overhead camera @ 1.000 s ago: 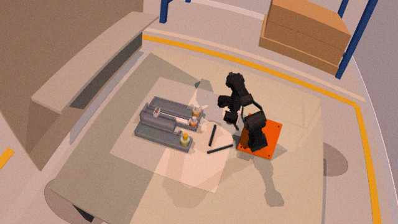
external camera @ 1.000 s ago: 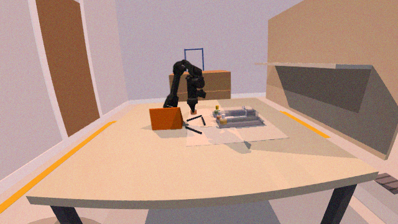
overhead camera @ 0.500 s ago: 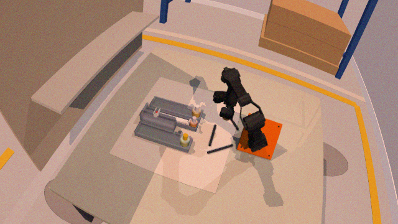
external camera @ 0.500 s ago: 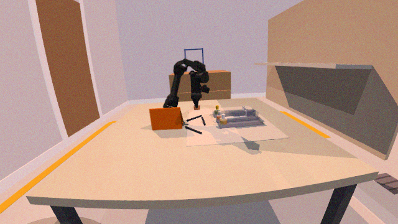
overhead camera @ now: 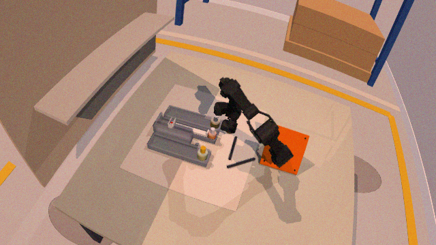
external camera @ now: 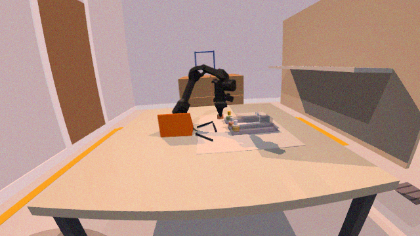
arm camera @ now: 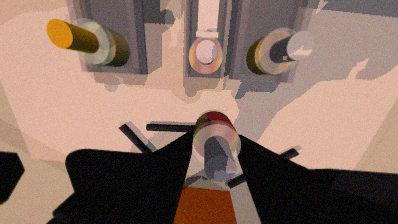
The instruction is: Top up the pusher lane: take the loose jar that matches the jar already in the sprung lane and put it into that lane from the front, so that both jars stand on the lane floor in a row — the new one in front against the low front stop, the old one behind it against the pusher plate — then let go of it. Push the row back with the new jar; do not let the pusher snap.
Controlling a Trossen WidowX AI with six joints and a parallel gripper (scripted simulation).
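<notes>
The grey lane unit lies 220 mm ahead of my gripper tip, 50 mm to the left of it and 70 mm below it.
</notes>
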